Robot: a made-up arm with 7 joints. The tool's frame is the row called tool.
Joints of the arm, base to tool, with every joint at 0 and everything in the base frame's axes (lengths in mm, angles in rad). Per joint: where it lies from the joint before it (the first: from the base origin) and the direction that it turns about. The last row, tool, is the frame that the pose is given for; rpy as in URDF.
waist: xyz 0 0 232.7 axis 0 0 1
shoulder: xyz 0 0 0 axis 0 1 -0.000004
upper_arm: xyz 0 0 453.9 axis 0 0 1
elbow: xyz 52 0 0 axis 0 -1 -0.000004
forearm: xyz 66.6 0 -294.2 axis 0 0.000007 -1
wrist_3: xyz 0 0 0 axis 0 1 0.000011
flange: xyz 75.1 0 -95.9 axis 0 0.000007 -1
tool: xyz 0 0 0 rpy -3.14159 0 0
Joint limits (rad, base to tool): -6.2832..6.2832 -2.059..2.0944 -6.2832..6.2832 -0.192..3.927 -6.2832..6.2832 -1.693..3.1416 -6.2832..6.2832
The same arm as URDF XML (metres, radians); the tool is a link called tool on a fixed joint. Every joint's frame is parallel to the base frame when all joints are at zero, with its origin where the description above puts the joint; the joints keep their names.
<robot name="arm">
  <joint name="waist" type="revolute">
    <parent link="base_link"/>
    <child link="link1"/>
    <origin xyz="0.0000 0.0000 0.2327" rpy="0.0000 0.0000 0.0000"/>
    <axis xyz="0 0 1"/>
    <limit lower="-6.2832" upper="6.2832"/>
  </joint>
  <joint name="shoulder" type="revolute">
    <parent link="link1"/>
    <child link="link2"/>
    <origin xyz="0.0000 0.0000 0.0000" rpy="0.0000 0.0000 0.0000"/>
    <axis xyz="0 1 0"/>
    <limit lower="-2.0590" upper="2.0944"/>
  </joint>
  <joint name="upper_arm" type="revolute">
    <parent link="link2"/>
    <child link="link3"/>
    <origin xyz="0.0000 0.0000 0.4539" rpy="0.0000 0.0000 0.0000"/>
    <axis xyz="0 0 1"/>
    <limit lower="-6.2832" upper="6.2832"/>
  </joint>
  <joint name="elbow" type="revolute">
    <parent link="link3"/>
    <child link="link4"/>
    <origin xyz="0.0520 0.0000 0.0000" rpy="0.0000 0.0000 0.0000"/>
    <axis xyz="0 -1 0"/>
    <limit lower="-0.1920" upper="3.9270"/>
  </joint>
  <joint name="forearm" type="revolute">
    <parent link="link4"/>
    <child link="link5"/>
    <origin xyz="0.0666 0.0000 -0.2942" rpy="0.0000 0.0000 0.0000"/>
    <axis xyz="0 0 -1"/>
    <limit lower="-6.2832" upper="6.2832"/>
  </joint>
  <joint name="wrist_3" type="revolute">
    <parent link="link5"/>
    <child link="link6"/>
    <origin xyz="0.0000 0.0000 0.0000" rpy="0.0000 0.0000 0.0000"/>
    <axis xyz="0 1 0"/>
    <limit lower="-1.6930" upper="3.1416"/>
  </joint>
  <joint name="flange" type="revolute">
    <parent link="link6"/>
    <child link="link7"/>
    <origin xyz="0.0751 0.0000 -0.0959" rpy="0.0000 0.0000 0.0000"/>
    <axis xyz="0 0 -1"/>
    <limit lower="-6.2832" upper="6.2832"/>
  </joint>
  <joint name="tool_joint" type="fixed">
    <parent link="link7"/>
    <child link="tool"/>
    <origin xyz="0.0000 0.0000 0.0000" rpy="-3.1416 0.0000 0.0000"/>
  </joint>
  <link name="base_link"/>
  <link name="link1"/>
  <link name="link2"/>
  <link name="link3"/>
  <link name="link4"/>
  <link name="link5"/>
  <link name="link6"/>
  <link name="link7"/>
  <link name="tool"/>
</robot>

